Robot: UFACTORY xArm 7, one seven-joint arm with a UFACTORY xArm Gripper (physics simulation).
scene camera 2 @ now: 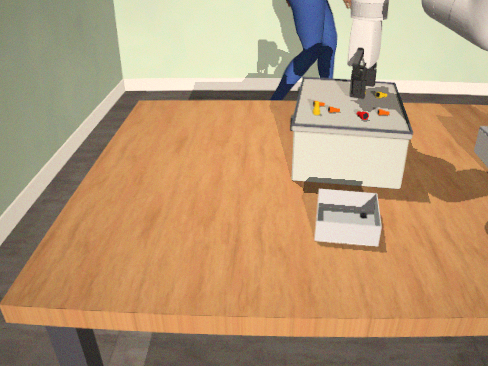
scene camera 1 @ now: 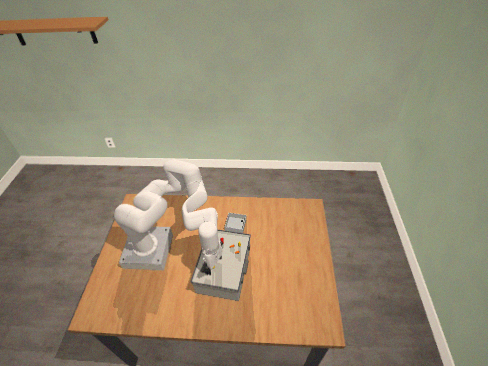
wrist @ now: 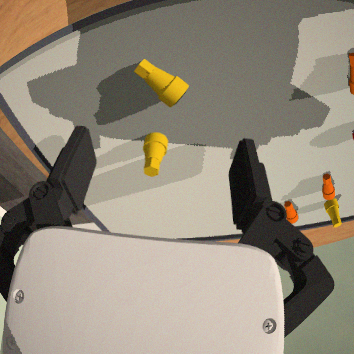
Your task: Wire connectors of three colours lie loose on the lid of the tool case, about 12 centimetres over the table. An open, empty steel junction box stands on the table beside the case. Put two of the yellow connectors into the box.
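Frame: origin at the arm's base, x left, y down, z back, level; centimetres.
Seen in the pictures: gripper, fingertip midpoint: (scene camera 2: 362,91) (scene camera 1: 213,265) (wrist: 161,148); arm's base at its link origin: (scene camera 1: 145,245).
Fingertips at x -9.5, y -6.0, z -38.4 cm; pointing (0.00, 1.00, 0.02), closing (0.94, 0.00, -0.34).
Note:
Offsets run from my fingertips to a thing's middle. "spot": to the spot under its first point. Level surfaces: height alone.
My gripper (scene camera 2: 359,92) (wrist: 161,148) is open and empty, low over the far part of the case lid @[spot: dx -1.0, dy +0.7, dz -9.0 cm] (scene camera 1: 232,270) (scene camera 2: 332,90) (wrist: 220,212). In the wrist view an upright yellow connector @[dx -0.4, dy -0.5, dz +0.1 cm] (wrist: 155,150) shows between the two fingers, below them; in scene camera 2 the gripper hides it. A second yellow connector @[dx +1.2, dy +0.2, dz +4.0 cm] (wrist: 165,86) (scene camera 2: 381,94) lies on its side close by, in the gripper's shadow. A third yellow connector @[dx +12.8, dy -0.5, dz -10.2 cm] (scene camera 1: 239,244) (scene camera 2: 316,108) (wrist: 333,213) stands near the lid's other end. The open junction box @[dx +33.2, dy +10.7, dz -4.5 cm] (scene camera 1: 228,223) (scene camera 2: 347,235) stands on the table beside the case, with no connector in it.
Orange connectors @[dx +11.4, dy +0.3, dz -6.7 cm] (scene camera 2: 334,110) @[dx +11.6, dy +0.3, dz +3.0 cm] (scene camera 2: 383,113) (wrist: 328,187) @[dx +8.4, dy +0.3, dz -9.6 cm] (wrist: 291,212) and a red connector @[dx +13.8, dy +0.1, dz -1.5 cm] (scene camera 1: 222,241) (scene camera 2: 363,115) are on the lid. The case @[spot: dx +19.7, dy +6.5, dz -3.5 cm] (scene camera 2: 350,157) rises above the wooden table @[dy +12.6 cm] (scene camera 1: 295,280) (scene camera 2: 175,200). A person in blue (scene camera 2: 312,22) stands behind the table.

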